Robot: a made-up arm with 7 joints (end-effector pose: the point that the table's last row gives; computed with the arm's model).
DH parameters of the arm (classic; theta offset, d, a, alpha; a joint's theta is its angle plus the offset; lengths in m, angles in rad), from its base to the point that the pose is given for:
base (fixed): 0 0 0 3.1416
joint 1: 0 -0.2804 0 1.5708
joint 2: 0 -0.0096 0 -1.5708
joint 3: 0 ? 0 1.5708
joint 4: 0 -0.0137 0 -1.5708
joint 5: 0 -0.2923 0 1.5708
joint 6: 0 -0.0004 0 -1.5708
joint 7: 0 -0.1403 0 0
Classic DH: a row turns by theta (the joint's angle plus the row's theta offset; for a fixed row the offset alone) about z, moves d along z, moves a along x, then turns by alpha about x.
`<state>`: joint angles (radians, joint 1 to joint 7).
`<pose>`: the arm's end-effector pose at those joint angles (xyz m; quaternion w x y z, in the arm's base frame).
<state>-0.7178 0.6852 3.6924 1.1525 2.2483 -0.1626 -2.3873</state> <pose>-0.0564 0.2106 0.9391 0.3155 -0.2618 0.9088 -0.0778</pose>
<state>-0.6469 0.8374 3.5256 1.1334 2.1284 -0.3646 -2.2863</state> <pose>0.0662 0.1895 0.9380 0.2484 -0.3172 0.9142 0.0443</pose>
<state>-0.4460 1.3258 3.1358 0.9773 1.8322 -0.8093 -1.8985</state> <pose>0.4971 0.1312 0.7536 0.1297 0.1706 -0.9084 -0.3591</pose>
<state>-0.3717 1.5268 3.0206 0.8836 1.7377 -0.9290 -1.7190</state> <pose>0.6293 0.0923 0.5965 0.3082 0.0261 -0.8539 -0.4186</pose>
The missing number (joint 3, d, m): -0.4086
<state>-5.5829 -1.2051 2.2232 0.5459 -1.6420 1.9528 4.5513</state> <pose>-0.5473 0.2348 0.5214 0.3278 -0.6520 -0.6621 -0.1706</pose>
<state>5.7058 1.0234 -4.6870 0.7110 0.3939 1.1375 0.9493</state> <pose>0.5749 -0.0146 0.6523 0.2304 -0.1557 -0.7581 -0.5899</pose>
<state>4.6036 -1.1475 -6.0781 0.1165 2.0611 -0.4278 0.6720</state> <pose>0.0658 -0.7134 0.6929 0.3598 -0.6996 0.5995 0.1477</pose>
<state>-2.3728 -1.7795 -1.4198 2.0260 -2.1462 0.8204 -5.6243</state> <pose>-0.0571 -0.4595 0.2054 0.7769 -0.1493 0.4826 0.3758</pose>
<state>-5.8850 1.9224 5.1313 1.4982 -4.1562 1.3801 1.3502</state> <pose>0.4449 0.0548 -0.1247 0.9607 -0.1174 -0.0911 -0.2345</pose>
